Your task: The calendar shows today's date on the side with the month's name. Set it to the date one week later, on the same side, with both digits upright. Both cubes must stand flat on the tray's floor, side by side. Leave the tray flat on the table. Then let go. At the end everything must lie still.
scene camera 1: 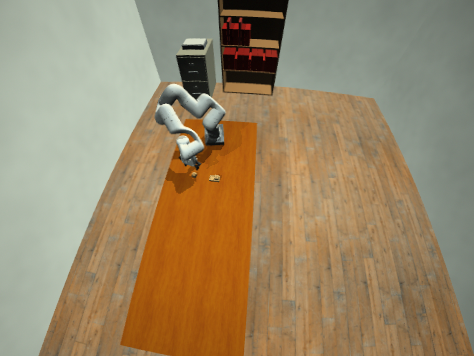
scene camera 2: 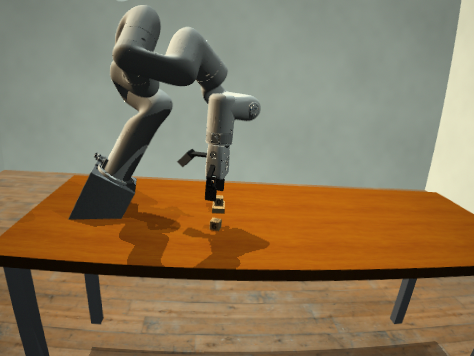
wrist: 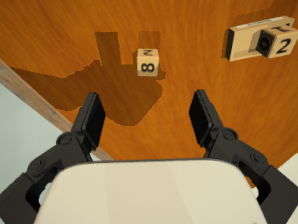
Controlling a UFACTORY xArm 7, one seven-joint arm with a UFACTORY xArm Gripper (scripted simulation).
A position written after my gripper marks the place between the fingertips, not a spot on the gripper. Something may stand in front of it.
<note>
I see my gripper (scene camera 2: 214,195) and a wooden tray (wrist: 242,40).
My gripper is seen too in the wrist view (wrist: 146,102).
</note>
